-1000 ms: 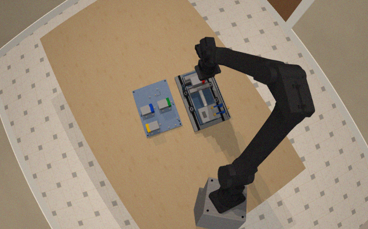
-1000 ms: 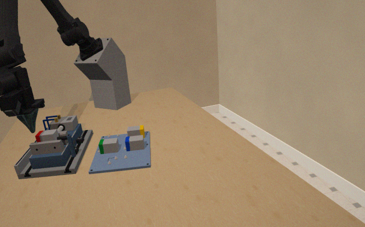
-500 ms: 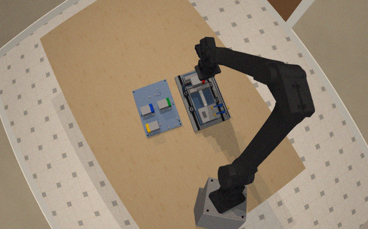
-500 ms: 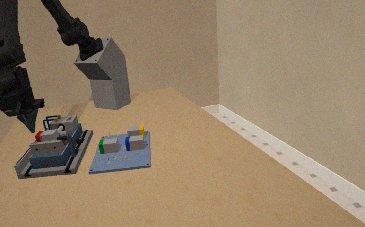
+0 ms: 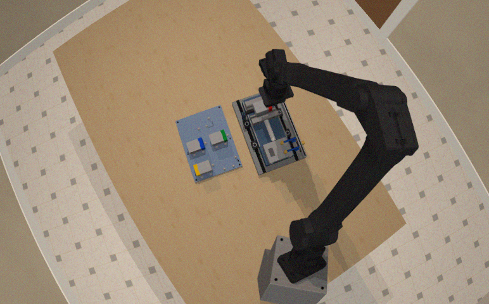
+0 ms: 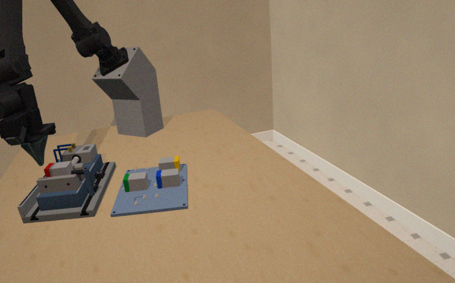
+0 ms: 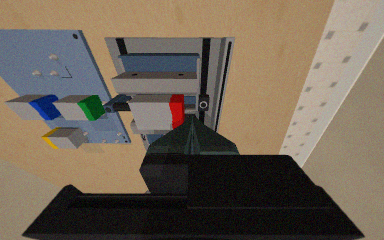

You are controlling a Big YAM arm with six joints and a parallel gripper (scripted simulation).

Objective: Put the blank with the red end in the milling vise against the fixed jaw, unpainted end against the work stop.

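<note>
Right now my hand is 10 mm short of the red-ended blank, 40 mm to the right of it and 30 mm above it. The rest, counted from my hand: green-ended blank: 10 mm ahead, 230 mm to the left, 100 mm below; then fixed jaw: 40 mm ahead, 40 mm to the left, 50 mm below; then work stop: 20 mm ahead, 90 mm to the left, 40 mm below.
</note>
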